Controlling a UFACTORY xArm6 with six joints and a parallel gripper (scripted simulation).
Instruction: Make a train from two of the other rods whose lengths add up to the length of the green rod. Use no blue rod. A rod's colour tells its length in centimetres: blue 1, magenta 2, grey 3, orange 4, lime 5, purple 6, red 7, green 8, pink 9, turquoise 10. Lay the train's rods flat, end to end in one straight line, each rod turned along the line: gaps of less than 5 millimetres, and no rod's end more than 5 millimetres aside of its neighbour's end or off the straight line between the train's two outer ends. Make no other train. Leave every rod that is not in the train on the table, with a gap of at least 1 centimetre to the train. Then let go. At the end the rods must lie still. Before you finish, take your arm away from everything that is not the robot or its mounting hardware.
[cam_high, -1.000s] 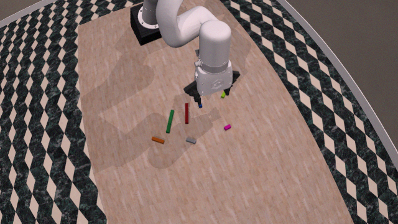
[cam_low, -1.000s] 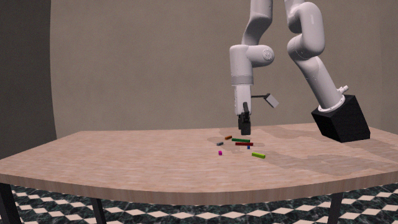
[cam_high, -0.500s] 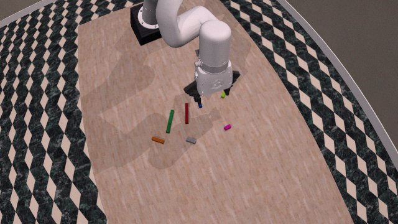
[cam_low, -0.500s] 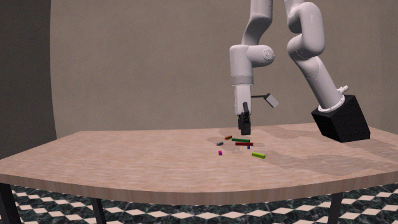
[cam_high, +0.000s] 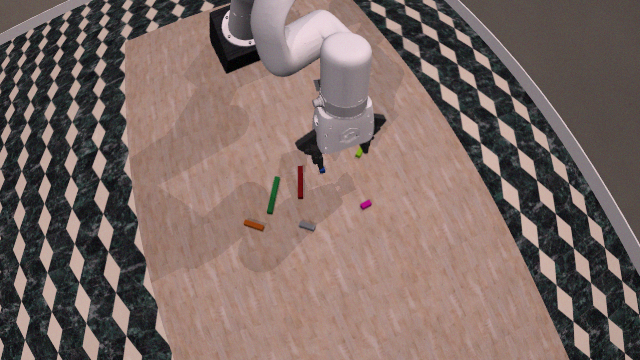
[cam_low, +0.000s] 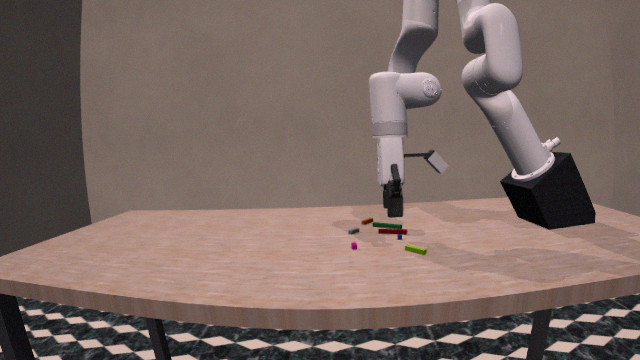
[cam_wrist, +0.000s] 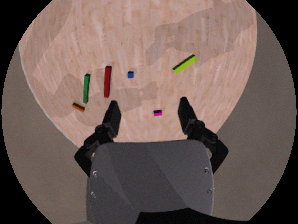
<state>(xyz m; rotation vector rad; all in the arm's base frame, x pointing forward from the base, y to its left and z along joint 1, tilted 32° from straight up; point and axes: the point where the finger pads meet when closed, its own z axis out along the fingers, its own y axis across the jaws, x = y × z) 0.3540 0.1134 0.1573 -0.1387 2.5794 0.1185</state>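
The grey rod lies 10 cm ahead of my hand, 9 cm to the right of it and 8 cm below it. Round my hand: small blue rod (8 cm below, 3 cm to the right, 2 cm behind); red rod (8 cm to the right, 8 cm below); lime rod (8 cm below, 6 cm to the left, 5 cm behind).
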